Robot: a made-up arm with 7 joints. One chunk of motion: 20 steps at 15 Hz.
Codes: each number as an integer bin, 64 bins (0 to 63) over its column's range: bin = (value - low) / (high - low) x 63, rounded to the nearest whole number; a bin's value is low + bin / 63 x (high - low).
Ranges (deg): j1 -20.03..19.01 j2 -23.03..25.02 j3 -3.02..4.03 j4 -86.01..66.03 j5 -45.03..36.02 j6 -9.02..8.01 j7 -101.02..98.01
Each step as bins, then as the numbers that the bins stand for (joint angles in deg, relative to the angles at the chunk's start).
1 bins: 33 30 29 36 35 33 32
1 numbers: 0.42 -0.15 0.23 0.87 0.00 -0.10 0.07
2 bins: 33 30 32 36 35 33 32
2 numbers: 0.42 -0.15 0.56 0.87 0.00 -0.10 0.07
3 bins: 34 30 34 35 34 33 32
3 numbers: 1.04 -0.15 0.78 -1.54 -1.29 -0.10 0.07
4 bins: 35 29 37 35 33 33 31
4 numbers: 1.66 -0.91 1.12 -1.54 -2.58 -0.10 -3.08
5 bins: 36 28 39 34 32 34 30
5 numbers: 2.28 -1.67 1.34 -3.96 -3.86 0.17 -6.24
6 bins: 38 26 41 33 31 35 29
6 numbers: 3.52 -3.20 1.57 -6.37 -5.15 0.44 -9.40
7 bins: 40 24 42 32 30 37 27
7 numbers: 4.76 -4.73 1.68 -8.78 -6.43 0.98 -15.72
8 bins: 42 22 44 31 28 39 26
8 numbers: 6.00 -6.25 1.90 -11.20 -9.01 1.52 -18.88
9 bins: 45 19 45 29 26 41 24
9 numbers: 7.86 -8.54 2.02 -16.02 -11.58 2.06 -25.20
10 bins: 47 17 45 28 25 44 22
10 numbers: 9.10 -10.06 2.02 -18.44 -12.87 2.87 -31.52
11 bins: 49 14 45 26 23 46 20
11 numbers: 10.33 -12.35 2.02 -23.26 -15.44 3.41 -37.84
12 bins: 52 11 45 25 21 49 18
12 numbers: 12.19 -14.64 2.02 -25.68 -18.01 4.23 -44.15
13 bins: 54 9 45 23 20 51 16
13 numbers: 13.43 -16.17 2.02 -30.50 -19.30 4.77 -50.47
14 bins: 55 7 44 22 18 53 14
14 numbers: 14.05 -17.69 1.90 -32.92 -21.87 5.31 -56.79
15 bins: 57 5 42 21 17 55 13
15 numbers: 15.29 -19.22 1.68 -35.33 -23.16 5.85 -59.95
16 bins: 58 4 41 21 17 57 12
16 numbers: 15.91 -19.98 1.57 -35.33 -23.16 6.39 -63.11
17 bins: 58 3 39 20 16 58 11
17 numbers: 15.91 -20.74 1.34 -37.74 -24.45 6.66 -66.27
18 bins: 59 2 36 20 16 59 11
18 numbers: 16.53 -21.50 1.01 -37.74 -24.45 6.93 -66.27
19 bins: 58 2 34 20 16 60 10
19 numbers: 15.91 -21.50 0.78 -37.74 -24.45 7.20 -69.43
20 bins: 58 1 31 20 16 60 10
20 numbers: 15.91 -22.27 0.45 -37.74 -24.45 7.20 -69.43
